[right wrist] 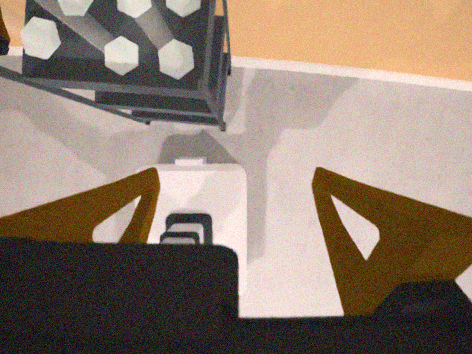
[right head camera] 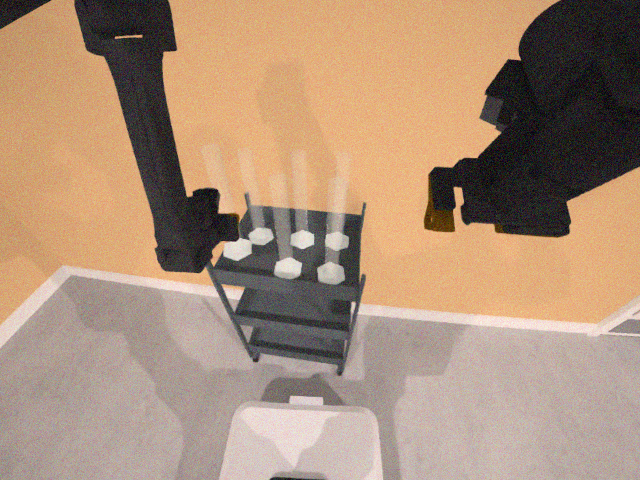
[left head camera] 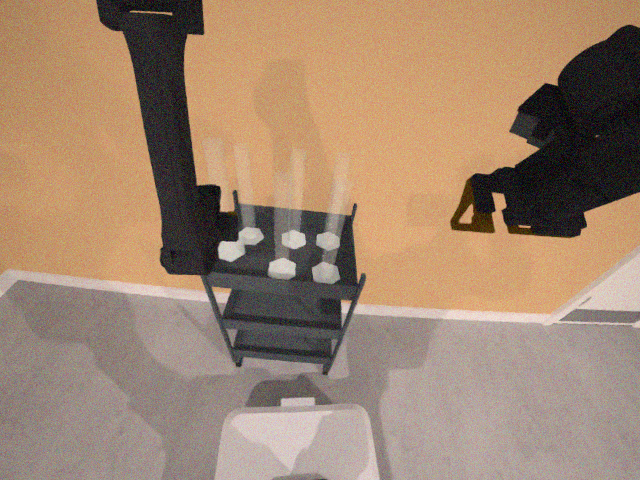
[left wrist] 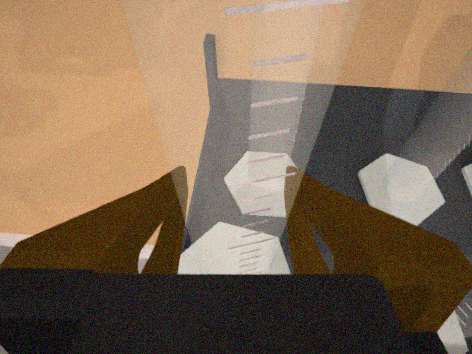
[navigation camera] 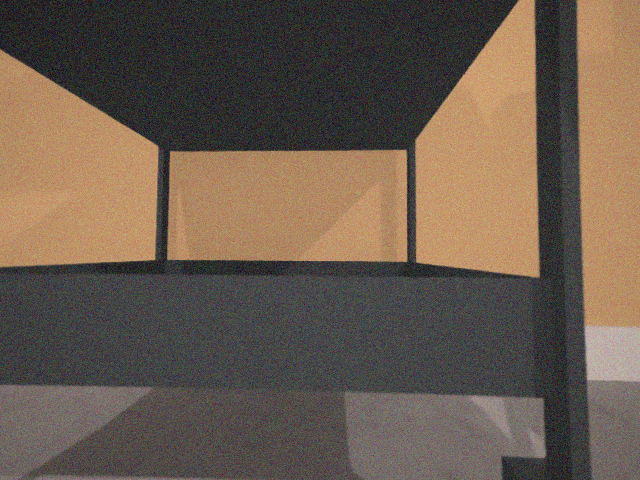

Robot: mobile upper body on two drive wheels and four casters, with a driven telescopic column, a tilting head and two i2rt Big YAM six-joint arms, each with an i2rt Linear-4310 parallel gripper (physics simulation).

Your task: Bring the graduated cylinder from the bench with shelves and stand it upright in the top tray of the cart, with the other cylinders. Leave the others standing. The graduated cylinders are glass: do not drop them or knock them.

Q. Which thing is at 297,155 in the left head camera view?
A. A clear graduated cylinder.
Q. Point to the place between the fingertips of my left gripper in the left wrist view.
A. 236,178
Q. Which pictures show my right gripper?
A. The right wrist view, the right head camera view and the left head camera view only.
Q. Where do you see a clear graduated cylinder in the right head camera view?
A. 287,267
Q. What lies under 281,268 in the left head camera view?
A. A clear graduated cylinder.
